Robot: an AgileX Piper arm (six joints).
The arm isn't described. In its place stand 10 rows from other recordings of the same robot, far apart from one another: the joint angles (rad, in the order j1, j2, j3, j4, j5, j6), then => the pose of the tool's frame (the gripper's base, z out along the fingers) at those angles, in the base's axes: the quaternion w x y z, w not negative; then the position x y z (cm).
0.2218 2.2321 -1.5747 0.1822 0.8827 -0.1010 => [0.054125 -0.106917 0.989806 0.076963 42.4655 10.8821 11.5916]
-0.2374 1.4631 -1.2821 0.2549 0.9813 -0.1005 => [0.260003 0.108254 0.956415 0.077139 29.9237 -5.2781 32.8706]
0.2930 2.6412 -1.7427 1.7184 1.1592 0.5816 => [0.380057 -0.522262 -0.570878 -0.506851 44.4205 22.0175 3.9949]
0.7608 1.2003 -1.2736 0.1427 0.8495 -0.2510 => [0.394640 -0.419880 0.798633 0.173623 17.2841 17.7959 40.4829]
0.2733 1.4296 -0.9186 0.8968 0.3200 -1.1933 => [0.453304 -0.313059 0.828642 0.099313 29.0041 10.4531 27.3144]
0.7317 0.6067 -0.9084 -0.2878 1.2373 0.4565 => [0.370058 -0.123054 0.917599 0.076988 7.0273 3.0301 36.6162]
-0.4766 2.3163 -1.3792 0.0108 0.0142 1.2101 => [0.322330 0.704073 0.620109 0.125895 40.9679 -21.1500 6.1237]
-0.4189 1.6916 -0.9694 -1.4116 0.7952 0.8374 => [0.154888 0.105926 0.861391 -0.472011 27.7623 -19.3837 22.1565]
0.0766 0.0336 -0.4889 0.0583 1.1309 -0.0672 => [0.471342 -0.064808 0.879008 0.031323 -0.2285 0.4636 26.8979]
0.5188 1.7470 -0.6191 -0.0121 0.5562 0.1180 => [0.011415 0.204116 -0.978855 0.007055 20.0806 11.3985 9.8072]
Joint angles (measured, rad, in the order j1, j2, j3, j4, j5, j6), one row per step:
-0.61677 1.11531 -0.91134 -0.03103 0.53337 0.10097
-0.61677 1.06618 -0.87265 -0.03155 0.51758 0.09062
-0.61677 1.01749 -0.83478 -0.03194 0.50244 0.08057
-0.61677 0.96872 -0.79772 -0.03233 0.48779 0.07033
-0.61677 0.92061 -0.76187 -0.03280 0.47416 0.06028
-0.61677 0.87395 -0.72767 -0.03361 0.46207 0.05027
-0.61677 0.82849 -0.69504 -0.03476 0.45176 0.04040
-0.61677 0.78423 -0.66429 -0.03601 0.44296 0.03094
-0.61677 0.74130 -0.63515 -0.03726 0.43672 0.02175
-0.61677 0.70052 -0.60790 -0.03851 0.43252 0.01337
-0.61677 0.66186 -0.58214 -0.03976 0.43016 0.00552
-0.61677 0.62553 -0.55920 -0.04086 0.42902 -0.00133
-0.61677 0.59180 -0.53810 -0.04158 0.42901 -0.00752
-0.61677 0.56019 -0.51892 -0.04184 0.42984 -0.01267
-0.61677 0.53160 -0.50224 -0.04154 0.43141 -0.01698
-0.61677 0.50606 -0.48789 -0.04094 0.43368 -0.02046
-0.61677 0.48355 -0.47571 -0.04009 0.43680 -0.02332
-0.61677 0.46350 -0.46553 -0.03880 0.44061 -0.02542
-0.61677 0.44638 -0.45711 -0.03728 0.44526 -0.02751
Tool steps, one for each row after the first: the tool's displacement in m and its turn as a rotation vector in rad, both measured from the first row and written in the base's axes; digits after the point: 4 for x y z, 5 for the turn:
-0.0095 0.0068 -0.0002 -0.02224 -0.01618 0.00670
-0.0188 0.0134 -0.0008 -0.04415 -0.03226 0.01298
-0.0280 0.0199 -0.0018 -0.06656 -0.04848 0.01914
-0.0369 0.0262 -0.0032 -0.08876 -0.06427 0.02495
-0.0453 0.0322 -0.0050 -0.11054 -0.07871 0.03055
-0.0534 0.0379 -0.0070 -0.13178 -0.09179 0.03589
-0.0611 0.0434 -0.0093 -0.15243 -0.10426 0.04080
-0.0684 0.0485 -0.0118 -0.17163 -0.11495 0.04536
-0.0752 0.0533 -0.0145 -0.18898 -0.12415 0.04936
-0.0816 0.0578 -0.0176 -0.20454 -0.13158 0.05299
-0.0874 0.0618 -0.0204 -0.21890 -0.13899 0.05596
-0.0927 0.0655 -0.0232 -0.23139 -0.14542 0.05852
-0.0975 0.0689 -0.0260 -0.24220 -0.15181 0.06046
-0.1017 0.0719 -0.0285 -0.25123 -0.15796 0.06194
-0.1054 0.0746 -0.0307 -0.25859 -0.16358 0.06300
-0.1086 0.0769 -0.0327 -0.26429 -0.16831 0.06379
-0.1115 0.0790 -0.0344 -0.26842 -0.17279 0.06422
-0.1139 0.0807 -0.0360 -0.27114 -0.17581 0.06473

